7 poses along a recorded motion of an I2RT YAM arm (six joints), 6.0 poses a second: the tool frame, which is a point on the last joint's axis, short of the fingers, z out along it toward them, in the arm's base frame.
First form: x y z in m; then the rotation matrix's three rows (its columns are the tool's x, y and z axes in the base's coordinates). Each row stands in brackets.
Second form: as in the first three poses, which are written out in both.
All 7 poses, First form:
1: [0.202, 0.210, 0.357], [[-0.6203, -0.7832, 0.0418], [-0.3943, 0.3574, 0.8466], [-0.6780, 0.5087, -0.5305]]
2: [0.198, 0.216, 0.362], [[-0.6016, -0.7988, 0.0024], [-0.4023, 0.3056, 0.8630], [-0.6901, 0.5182, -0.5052]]
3: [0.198, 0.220, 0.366], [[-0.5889, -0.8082, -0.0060], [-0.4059, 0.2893, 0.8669], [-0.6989, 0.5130, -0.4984]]
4: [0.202, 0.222, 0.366], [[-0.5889, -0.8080, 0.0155], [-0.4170, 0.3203, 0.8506], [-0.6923, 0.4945, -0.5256]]
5: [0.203, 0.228, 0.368], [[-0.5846, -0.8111, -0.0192], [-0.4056, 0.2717, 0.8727], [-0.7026, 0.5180, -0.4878]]
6: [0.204, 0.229, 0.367], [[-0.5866, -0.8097, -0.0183], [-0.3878, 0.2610, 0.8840], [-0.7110, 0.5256, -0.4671]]
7: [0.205, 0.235, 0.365], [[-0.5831, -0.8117, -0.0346], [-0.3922, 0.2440, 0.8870], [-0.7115, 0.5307, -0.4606]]
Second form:
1: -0.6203, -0.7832, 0.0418, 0.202; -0.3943, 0.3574, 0.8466, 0.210; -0.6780, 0.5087, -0.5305, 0.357; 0, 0, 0, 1
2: -0.6016, -0.7988, 0.0024, 0.198; -0.4023, 0.3056, 0.8630, 0.216; -0.6901, 0.5182, -0.5052, 0.362; 0, 0, 0, 1
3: -0.5889, -0.8082, -0.0060, 0.198; -0.4059, 0.2893, 0.8669, 0.220; -0.6989, 0.5130, -0.4984, 0.366; 0, 0, 0, 1
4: -0.5889, -0.8080, 0.0155, 0.202; -0.4170, 0.3203, 0.8506, 0.222; -0.6923, 0.4945, -0.5256, 0.366; 0, 0, 0, 1
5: -0.5846, -0.8111, -0.0192, 0.203; -0.4056, 0.2717, 0.8727, 0.228; -0.7026, 0.5180, -0.4878, 0.368; 0, 0, 0, 1
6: -0.5866, -0.8097, -0.0183, 0.204; -0.3878, 0.2610, 0.8840, 0.229; -0.7110, 0.5256, -0.4671, 0.367; 0, 0, 0, 1
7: -0.5831, -0.8117, -0.0346, 0.205; -0.3922, 0.2440, 0.8870, 0.235; -0.7115, 0.5307, -0.4606, 0.365; 0, 0, 0, 1
